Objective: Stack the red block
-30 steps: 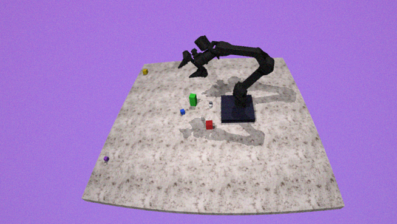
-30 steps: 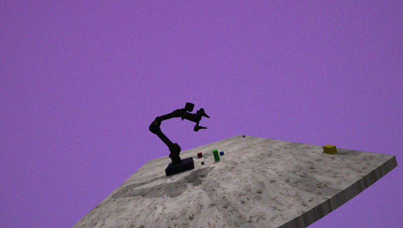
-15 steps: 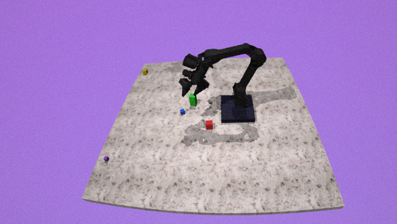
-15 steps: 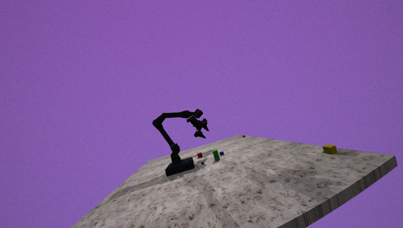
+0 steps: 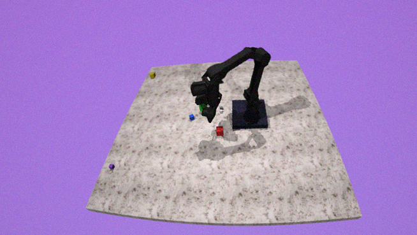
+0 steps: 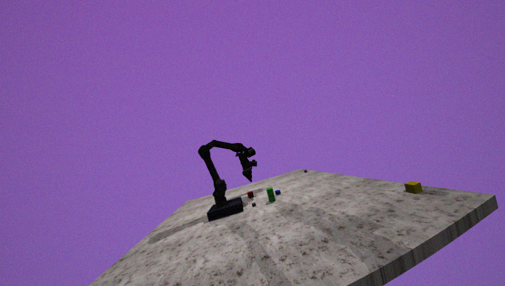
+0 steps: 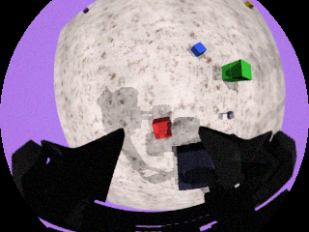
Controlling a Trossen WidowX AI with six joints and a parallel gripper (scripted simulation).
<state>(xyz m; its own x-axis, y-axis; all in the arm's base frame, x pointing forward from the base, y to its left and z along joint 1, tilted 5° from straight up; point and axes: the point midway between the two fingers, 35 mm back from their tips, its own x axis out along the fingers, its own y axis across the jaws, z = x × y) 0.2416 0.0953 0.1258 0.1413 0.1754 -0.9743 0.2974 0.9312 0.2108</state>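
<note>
My gripper tip is now 10 cm above the red block, 3 cm past it and 1 cm to the right of it. Also, from my gripper tip: blue cube (13 cm to the right, 12 cm ahead, 11 cm below); purple cube (58 cm ahead, 18 cm to the left, 11 cm below); tiny dark cube (18 cm to the right, 11 cm below, 6 cm behind).
</note>
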